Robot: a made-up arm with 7 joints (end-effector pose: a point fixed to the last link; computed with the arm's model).
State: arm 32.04 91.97 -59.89 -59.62 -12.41 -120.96 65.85
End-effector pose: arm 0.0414 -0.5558 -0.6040 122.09 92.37 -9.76
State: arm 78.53 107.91 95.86 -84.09 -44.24 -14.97 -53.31
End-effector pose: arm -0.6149 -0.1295 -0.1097 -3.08 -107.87 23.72
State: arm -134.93 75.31 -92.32 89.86 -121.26 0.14 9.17
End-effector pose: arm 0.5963 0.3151 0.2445 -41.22 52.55 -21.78
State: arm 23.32 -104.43 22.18 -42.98 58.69 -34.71 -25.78
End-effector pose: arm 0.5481 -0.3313 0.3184 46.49 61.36 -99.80
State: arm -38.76 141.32 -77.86 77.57 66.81 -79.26 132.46
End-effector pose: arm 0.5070 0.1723 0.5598 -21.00 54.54 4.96
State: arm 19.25 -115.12 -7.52 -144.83 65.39 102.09 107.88
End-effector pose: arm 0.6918 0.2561 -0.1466 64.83 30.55 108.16
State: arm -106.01 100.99 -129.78 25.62 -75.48 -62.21 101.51
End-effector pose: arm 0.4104 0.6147 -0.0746 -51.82 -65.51 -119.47
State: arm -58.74 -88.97 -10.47 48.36 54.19 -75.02 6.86
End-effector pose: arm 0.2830 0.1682 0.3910 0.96 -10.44 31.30
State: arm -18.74 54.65 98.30 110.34 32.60 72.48 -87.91
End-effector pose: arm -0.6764 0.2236 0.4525 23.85 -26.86 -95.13
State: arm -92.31 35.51 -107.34 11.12 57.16 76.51 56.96
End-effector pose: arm 0.2580 0.4848 0.0360 166.08 -61.74 6.17
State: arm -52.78 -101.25 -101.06 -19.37 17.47 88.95 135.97
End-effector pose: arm -0.2702 0.0493 0.1821 54.55 48.69 -97.34
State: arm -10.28 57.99 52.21 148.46 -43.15 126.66 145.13
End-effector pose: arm -0.3665 0.0099 0.4265 -72.81 -10.83 -38.44
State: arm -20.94 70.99 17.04 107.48 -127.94 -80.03 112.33
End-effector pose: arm 0.1339 -0.4232 0.7221 -1.01 38.60 12.15
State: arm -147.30 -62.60 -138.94 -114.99 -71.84 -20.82 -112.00
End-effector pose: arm 0.3287 0.3239 0.0631 100.35 107.04 77.58
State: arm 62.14 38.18 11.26 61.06 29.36 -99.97 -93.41
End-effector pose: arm -0.0205 0.0092 0.0406 -123.53 45.64 -0.91
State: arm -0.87 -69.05 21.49 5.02 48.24 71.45 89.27
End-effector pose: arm 0.1812 0.2708 0.4037 -116.01 -63.92 92.81
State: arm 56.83 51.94 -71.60 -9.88 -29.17 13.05 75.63
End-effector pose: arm 0.1299 -0.5014 0.1101 -5.76 -25.42 100.03
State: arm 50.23 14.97 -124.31 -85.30 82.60 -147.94 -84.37
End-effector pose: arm 0.4485 0.1987 -0.0294 32.07 17.98 158.62
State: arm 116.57 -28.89 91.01 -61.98 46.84 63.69 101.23
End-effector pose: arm 0.5292 -0.3493 0.1404 30.59 -86.85 30.11
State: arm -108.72 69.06 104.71 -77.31 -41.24 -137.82 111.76
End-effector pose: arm -0.1648 -0.6415 -0.1016 23.48 -54.12 45.56
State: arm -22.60 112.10 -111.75 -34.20 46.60 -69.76 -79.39
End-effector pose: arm 0.1997 0.1560 0.2654 -21.40 -56.40 -85.67
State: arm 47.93 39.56 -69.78 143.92 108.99 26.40 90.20
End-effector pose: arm 0.0381 -0.1997 -0.0786 107.58 6.65 -71.49
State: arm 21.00 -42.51 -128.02 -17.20 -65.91 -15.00 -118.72
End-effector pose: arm 0.2950 -0.1703 -0.1387 -97.78 102.67 -7.34
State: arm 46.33 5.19 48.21 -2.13 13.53 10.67 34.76
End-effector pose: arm 0.0770 -0.2276 0.5850 58.43 65.98 -31.14
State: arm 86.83 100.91 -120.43 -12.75 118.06 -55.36 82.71
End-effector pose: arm 0.4969 0.2545 -0.1345 -121.25 6.85 -43.68
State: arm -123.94 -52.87 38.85 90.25 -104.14 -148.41 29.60
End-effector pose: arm 0.3011 0.0585 -0.8030 135.47 58.23 43.59
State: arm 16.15 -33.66 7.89 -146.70 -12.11 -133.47 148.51
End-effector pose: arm -0.2954 -0.0744 -0.1617 49.20 -45.44 -7.15
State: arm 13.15 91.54 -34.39 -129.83 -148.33 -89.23 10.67
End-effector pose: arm 0.6050 -0.4663 -0.0869 22.67 64.00 27.41
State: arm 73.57 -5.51 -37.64 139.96 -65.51 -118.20 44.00
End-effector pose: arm -0.0152 -0.3236 -0.6175 109.29 -74.46 -0.35
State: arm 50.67 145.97 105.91 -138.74 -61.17 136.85 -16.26
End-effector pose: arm -0.2554 -0.1022 -0.8437 51.04 -123.98 -47.68
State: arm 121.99 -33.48 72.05 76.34 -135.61 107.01 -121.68
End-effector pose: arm 0.2875 -0.5866 -0.2165 115.21 -47.18 -5.89
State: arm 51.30 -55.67 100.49 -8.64 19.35 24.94 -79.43
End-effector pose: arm 1.0575 -0.2437 0.2868 -68.78 71.46 -106.76
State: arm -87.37 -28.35 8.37 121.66 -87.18 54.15 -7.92
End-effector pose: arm -0.3061 0.3576 -0.4108 90.16 -100.54 -55.88
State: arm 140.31 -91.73 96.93 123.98 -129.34 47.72 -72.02
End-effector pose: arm 0.3880 -0.2285 -0.4360 145.41 44.49 -27.27
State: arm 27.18 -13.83 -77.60 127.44 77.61 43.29 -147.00
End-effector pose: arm 0.2587 -0.5941 -0.2517 107.30 -2.72 -2.00
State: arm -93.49 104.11 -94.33 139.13 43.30 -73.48 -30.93
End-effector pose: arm 0.0247 -0.2020 0.0628 62.79 99.18 -130.80
